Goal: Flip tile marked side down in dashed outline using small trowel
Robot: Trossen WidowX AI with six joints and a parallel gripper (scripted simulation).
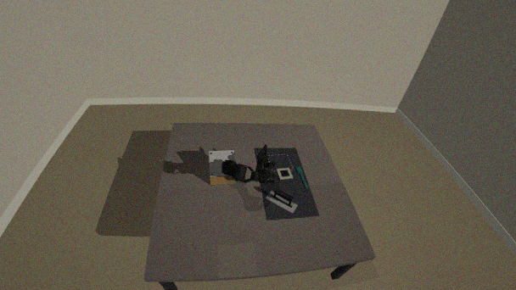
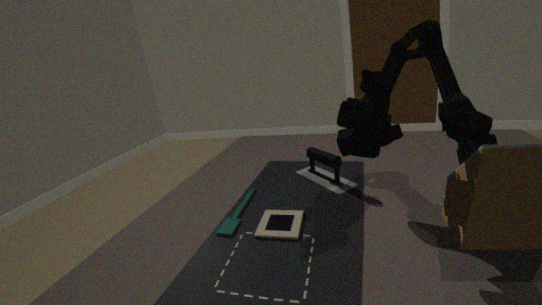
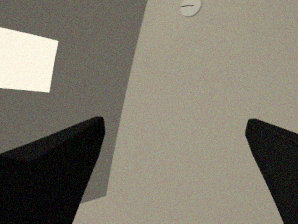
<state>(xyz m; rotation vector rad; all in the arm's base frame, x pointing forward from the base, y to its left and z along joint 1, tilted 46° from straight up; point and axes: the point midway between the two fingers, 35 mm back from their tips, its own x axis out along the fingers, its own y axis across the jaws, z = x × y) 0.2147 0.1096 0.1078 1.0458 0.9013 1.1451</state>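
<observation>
The small trowel is 260 mm below my gripper tip, 200 mm to the right of it and 100 mm ahead of it. The rest, counted from my gripper tip: dark mat 310 mm below, 170 mm ahead, 20 mm to the right; teal flat tool 310 mm ahead, 290 mm below; tile 290 mm below, 180 mm ahead, 20 mm to the left.
</observation>
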